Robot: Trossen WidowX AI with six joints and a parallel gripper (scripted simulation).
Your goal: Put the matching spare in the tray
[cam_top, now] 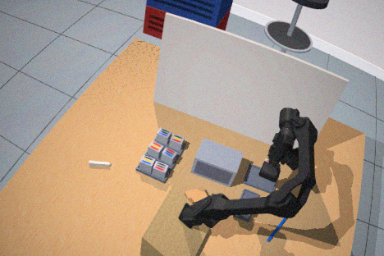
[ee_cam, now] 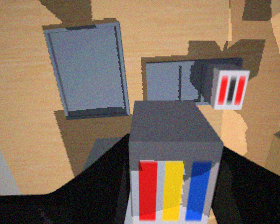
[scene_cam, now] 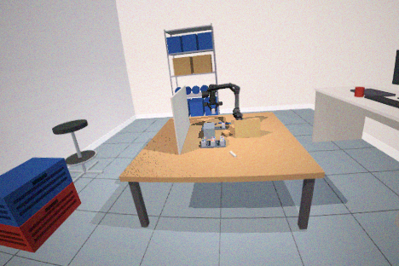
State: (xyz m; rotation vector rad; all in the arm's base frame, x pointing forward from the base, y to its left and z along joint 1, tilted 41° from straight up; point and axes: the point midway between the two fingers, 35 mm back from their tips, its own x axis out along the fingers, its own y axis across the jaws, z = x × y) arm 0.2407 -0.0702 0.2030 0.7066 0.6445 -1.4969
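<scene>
Right now the flat grey tray is 170 mm below my gripper tip, 90 mm ahead of it and 10 mm to the right of it. Round my gripper tip: white board (270 mm ahead, 190 mm to the left, 50 mm above); grey spare block (20 mm above); grey mounted unit (190 mm to the left, 120 mm below, 40 mm ahead).
</scene>
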